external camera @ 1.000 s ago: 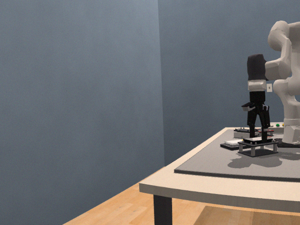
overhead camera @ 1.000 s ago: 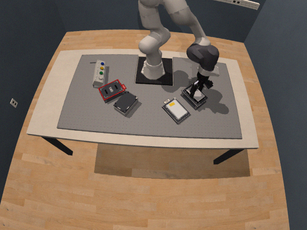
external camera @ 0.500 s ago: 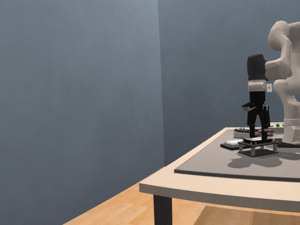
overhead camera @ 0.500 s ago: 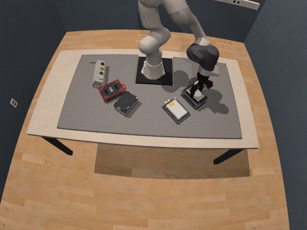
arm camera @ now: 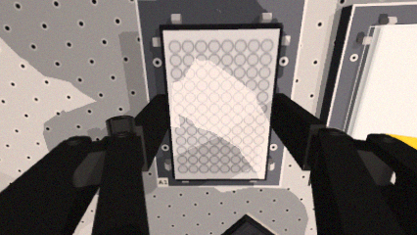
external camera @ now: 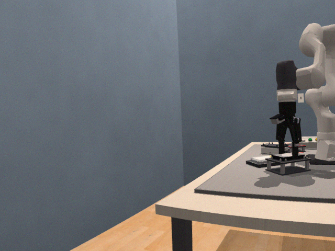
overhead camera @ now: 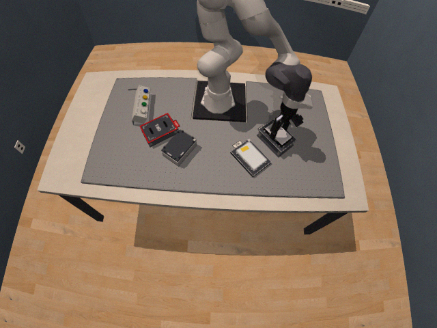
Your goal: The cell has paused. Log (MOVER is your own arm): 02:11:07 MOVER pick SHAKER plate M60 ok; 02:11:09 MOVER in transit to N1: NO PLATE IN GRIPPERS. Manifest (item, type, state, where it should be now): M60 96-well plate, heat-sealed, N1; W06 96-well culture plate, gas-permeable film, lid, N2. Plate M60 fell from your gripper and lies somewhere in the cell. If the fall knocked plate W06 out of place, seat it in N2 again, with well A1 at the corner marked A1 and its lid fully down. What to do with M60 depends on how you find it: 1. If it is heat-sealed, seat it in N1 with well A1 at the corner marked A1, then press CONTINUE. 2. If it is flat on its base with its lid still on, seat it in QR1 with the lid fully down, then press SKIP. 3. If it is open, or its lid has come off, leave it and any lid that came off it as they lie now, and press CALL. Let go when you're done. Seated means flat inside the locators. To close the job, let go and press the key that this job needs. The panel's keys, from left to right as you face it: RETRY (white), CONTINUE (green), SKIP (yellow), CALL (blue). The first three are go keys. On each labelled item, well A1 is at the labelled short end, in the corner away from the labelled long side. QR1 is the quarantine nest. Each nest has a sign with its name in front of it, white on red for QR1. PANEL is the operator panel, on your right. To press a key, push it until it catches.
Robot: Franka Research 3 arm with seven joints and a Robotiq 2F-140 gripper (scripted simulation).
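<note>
My gripper is now 2 cm above the plate M60. From my hand the other things lie so: plate W06: 11 cm ahead, 13 cm to the right, 5 cm below; then shaker block: 12 cm ahead, 48 cm to the right, 3 cm below; then A1 mark: 9 cm behind, 1 cm to the right, 3 cm below.
</note>
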